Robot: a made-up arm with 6 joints. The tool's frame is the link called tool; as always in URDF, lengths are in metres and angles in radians. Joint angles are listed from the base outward. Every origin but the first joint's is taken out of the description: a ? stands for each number. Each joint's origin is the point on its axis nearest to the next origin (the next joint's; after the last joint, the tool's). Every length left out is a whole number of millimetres.
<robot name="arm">
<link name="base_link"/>
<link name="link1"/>
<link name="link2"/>
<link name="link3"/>
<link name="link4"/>
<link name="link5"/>
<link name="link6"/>
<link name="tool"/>
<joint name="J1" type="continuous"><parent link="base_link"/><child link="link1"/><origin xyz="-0.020 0.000 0.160" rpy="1.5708 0.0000 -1.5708"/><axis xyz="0 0 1"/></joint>
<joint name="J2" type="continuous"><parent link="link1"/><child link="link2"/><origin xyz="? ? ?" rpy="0.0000 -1.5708 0.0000"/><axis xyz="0 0 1"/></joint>
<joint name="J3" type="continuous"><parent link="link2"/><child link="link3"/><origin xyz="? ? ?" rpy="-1.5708 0.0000 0.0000"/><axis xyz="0 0 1"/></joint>
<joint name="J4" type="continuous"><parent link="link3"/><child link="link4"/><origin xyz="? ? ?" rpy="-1.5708 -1.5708 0.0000"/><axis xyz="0 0 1"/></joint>
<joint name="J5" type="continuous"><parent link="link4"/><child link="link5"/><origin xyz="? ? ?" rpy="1.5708 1.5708 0.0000"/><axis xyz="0 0 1"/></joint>
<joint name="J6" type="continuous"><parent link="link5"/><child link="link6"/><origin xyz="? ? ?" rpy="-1.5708 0.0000 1.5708"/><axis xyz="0 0 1"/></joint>
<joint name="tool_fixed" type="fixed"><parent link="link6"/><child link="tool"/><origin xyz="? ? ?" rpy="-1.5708 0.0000 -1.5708"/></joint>
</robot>
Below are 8 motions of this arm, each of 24 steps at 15 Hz.
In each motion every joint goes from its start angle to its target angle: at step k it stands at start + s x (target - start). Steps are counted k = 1, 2, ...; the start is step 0. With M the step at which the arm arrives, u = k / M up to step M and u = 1 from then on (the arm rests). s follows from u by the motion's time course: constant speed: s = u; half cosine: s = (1 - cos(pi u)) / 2; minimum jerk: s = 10 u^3 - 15 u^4 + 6 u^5.
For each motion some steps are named. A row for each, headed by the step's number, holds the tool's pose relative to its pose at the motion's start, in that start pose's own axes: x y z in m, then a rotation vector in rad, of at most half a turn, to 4 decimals.
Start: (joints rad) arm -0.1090 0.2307 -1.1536 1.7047 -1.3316 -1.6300
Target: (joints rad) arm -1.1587 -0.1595 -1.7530 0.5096 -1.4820 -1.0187
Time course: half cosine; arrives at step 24
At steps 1, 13, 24:
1: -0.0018 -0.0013 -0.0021 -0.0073 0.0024 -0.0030
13: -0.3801 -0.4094 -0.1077 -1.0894 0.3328 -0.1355
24: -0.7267 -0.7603 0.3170 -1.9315 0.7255 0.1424

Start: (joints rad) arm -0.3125 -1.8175 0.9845 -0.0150 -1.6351 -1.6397
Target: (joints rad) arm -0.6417 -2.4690 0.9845 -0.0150 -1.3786 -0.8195
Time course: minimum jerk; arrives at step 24
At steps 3, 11, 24:
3: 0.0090 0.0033 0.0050 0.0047 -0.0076 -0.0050
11: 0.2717 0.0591 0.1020 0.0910 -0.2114 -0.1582
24: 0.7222 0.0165 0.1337 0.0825 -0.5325 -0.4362

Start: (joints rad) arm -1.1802 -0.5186 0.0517 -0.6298 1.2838 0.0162
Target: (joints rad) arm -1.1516 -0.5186 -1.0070 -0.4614 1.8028 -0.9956
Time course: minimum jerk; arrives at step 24
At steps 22, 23, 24:
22: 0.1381 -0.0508 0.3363 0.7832 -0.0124 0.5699
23: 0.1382 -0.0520 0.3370 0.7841 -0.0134 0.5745
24: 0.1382 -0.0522 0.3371 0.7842 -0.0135 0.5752

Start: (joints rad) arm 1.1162 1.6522 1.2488 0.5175 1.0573 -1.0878
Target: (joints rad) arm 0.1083 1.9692 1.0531 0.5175 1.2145 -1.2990
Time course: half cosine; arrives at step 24
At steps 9, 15, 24:
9: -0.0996 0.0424 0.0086 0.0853 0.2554 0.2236
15: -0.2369 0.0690 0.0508 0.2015 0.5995 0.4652
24: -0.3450 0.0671 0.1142 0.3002 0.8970 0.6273

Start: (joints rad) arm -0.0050 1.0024 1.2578 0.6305 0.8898 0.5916
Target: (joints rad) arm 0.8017 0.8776 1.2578 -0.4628 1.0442 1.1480
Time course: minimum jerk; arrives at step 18
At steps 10, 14, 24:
10: 0.1099 -0.0257 -0.0347 -0.7696 -0.0628 -0.5358
14: 0.1576 -0.1039 -0.0372 -1.2352 -0.1474 -0.7936
24: 0.1647 -0.1273 -0.0307 -1.3516 -0.1691 -0.8512

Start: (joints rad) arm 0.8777 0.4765 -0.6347 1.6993 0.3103 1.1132
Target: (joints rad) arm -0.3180 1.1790 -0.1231 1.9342 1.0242 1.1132
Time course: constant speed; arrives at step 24
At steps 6, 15, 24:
6: 0.4534 0.2570 0.0496 -0.0189 0.1456 -0.5017
15: 1.2186 0.2394 -0.1057 -0.1230 0.2035 -1.3188
24: 1.7170 -0.2794 -0.3263 -0.3257 0.0426 -2.1511

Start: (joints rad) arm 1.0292 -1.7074 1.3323 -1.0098 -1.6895 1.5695
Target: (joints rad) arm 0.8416 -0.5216 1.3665 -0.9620 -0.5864 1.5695
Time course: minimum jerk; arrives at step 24
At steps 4, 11, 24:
4: 0.0555 0.0158 0.0045 0.0059 -0.0323 -0.0654
11: 0.6740 0.0038 0.1950 0.1322 -0.3718 -0.7790
24: 1.1744 -0.5769 0.8353 0.5624 -0.8564 -1.7850

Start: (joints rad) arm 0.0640 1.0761 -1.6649 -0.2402 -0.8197 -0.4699
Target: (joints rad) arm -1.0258 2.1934 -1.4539 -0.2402 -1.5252 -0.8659
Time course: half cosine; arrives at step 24
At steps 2, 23, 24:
2: 0.0006 -0.0100 -0.0344 -0.0389 0.0006 -0.0030
23: 0.8004 -1.3161 -0.5276 -1.7001 -0.8333 -0.8599
24: 0.8054 -1.3199 -0.5219 -1.7026 -0.8406 -0.8665

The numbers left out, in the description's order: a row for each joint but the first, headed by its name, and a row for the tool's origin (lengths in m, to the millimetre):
J2: 0.000 -0.030 0.000
J3: -0.060 -0.700 0.000
J4: 0.040 -0.250 0.000
J5: -0.110 0.020 0.000
J6: 0.350 -0.070 0.000
tool: -0.040 0.230 0.000

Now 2 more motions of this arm.
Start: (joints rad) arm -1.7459 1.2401 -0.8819 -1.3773 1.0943 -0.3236
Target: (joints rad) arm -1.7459 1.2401 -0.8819 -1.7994 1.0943 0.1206
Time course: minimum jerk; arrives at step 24
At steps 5, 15, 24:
5: 0.0050 0.0060 -0.0020 0.0074 -0.0162 -0.0231
15: 0.0686 0.0607 -0.0229 0.0440 -0.1796 -0.2684
24: 0.1006 0.0779 -0.0321 0.0380 -0.2454 -0.3735

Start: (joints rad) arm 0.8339 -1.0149 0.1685 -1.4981 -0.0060 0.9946
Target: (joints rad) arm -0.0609 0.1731 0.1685 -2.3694 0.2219 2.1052
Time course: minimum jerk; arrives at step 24
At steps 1, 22, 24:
1: -0.0004 0.0005 0.0005 0.0007 0.0006 -0.0004
22: -0.1804 0.2173 1.1356 0.9079 0.8138 -0.0976
24: -0.1805 0.2146 1.1412 0.9117 0.8169 -0.0946

